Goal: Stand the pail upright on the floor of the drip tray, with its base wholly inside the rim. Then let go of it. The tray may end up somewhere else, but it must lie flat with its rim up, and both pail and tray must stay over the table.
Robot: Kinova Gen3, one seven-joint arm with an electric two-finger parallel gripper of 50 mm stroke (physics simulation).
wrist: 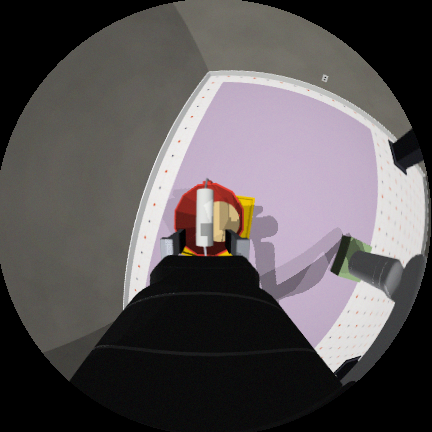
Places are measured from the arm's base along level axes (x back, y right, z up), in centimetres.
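Where they show: gripper, between the fingertips: [204, 237]; arm's base, origin of its link: [356, 262].
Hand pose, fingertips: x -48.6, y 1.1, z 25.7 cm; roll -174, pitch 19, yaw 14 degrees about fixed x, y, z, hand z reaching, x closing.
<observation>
Each offset is from my fingertips to the top centre of the thing. "spot": to the spot under its first point. Level surfaces: height alone.
The red pail {spot: dx -14.0, dy +2.2, dz -21.5 cm} [187, 212] stands with its mouth facing the camera, its white handle grip {dx -3.7, dy +2.3, dz -6.7 cm} [204, 217] across the top and a tan content showing inside. It looks upright. The yellow drip tray {spot: dx +2.6, dy +9.7, dz -31.6 cm} [248, 204] lies under and behind the pail; a strip shows at the right and a little below the pail. The pail hides most of the tray, and whether its base is wholly inside the rim cannot be seen. My gripper [204, 237] is open, with nothing between its fingers. The fingertips stand to either side of the lower end of the handle grip, apart from it, over the pail's near side.
A green block-like base [345, 257] with a dark grey cylinder [372, 268] is at the right. The table's white dotted border [172, 154] runs close by the pail's left. Dark fixtures stand at the right edge, and the arm's shadow falls on the lilac mat {dz -32.0 cm} [280, 140].
</observation>
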